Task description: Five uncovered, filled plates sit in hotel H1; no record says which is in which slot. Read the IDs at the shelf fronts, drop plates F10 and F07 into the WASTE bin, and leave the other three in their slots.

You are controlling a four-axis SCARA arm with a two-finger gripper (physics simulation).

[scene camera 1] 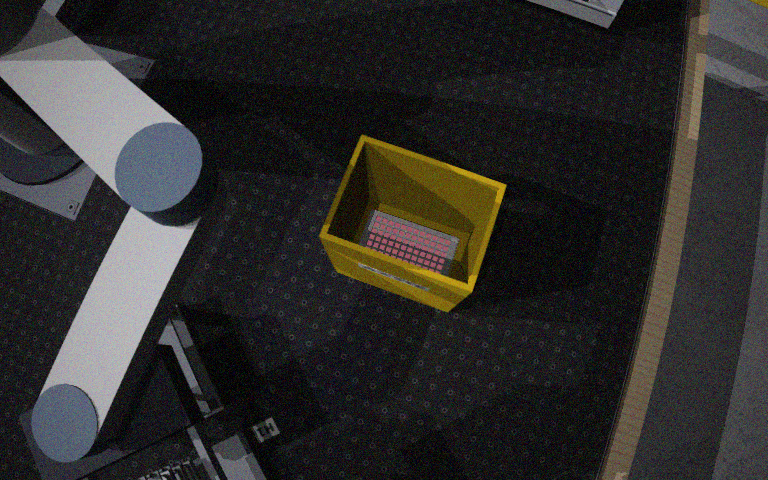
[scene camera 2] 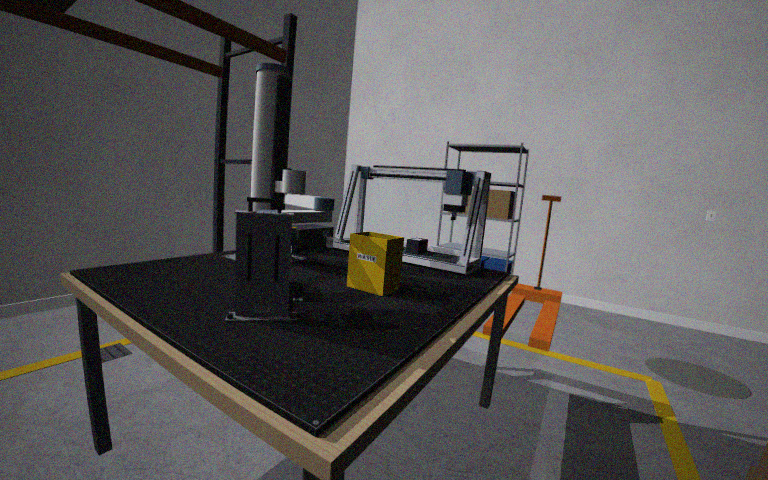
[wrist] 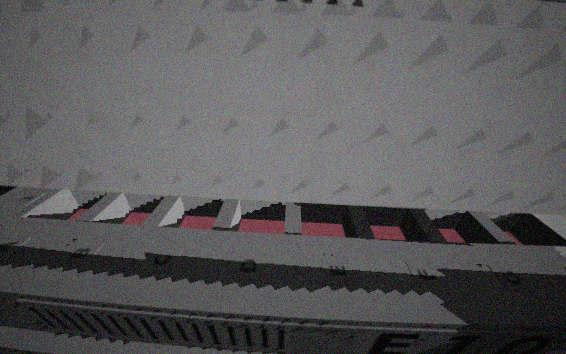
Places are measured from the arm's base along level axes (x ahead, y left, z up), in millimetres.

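Where they show: gripper, fingertip midpoint: (wrist: 291,150).
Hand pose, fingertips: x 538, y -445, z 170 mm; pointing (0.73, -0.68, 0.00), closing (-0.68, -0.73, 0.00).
Note:
Each offset is from my fingertips to the top centre of the thing. "spot": to the spot under its first point.
Hotel H1 (scene camera 1: 188,357) (scene camera 2: 263,249) stands at the lower left in scene camera 1, partly under the arm. In the wrist view, a plate @(dy +17, dx -17, dz +25 mm) (wrist: 350,256) with pink-filled wells is very close, its front marked E10 and cut by the lower edge. A pale underside (wrist: 280,90) hangs above it; its ID does not show. The yellow WASTE bin @(dy +419, dx +108, dz +43 mm) (scene camera 1: 390,255) (scene camera 2: 368,266) holds a pink-filled plate @(dy +415, dx +107, dz -137 mm) (scene camera 1: 416,240) flat on its floor; that plate's ID is not readable. My gripper is open and empty at the hotel; its fingers are hidden. The other slots' labels do not show.
The arm's white forearm (scene camera 1: 116,300) reaches over the hotel. A small H1 label @(spot: dy +127, dx +9, dz -157 mm) (scene camera 1: 265,429) lies beside it. A gantry machine (scene camera 2: 407,171) with a small dark block @(spot: dy +960, dx +16, dz -62 mm) (scene camera 2: 416,245) stands behind the bin. The wooden table edge (scene camera 1: 651,305) runs down the right side of scene camera 1.

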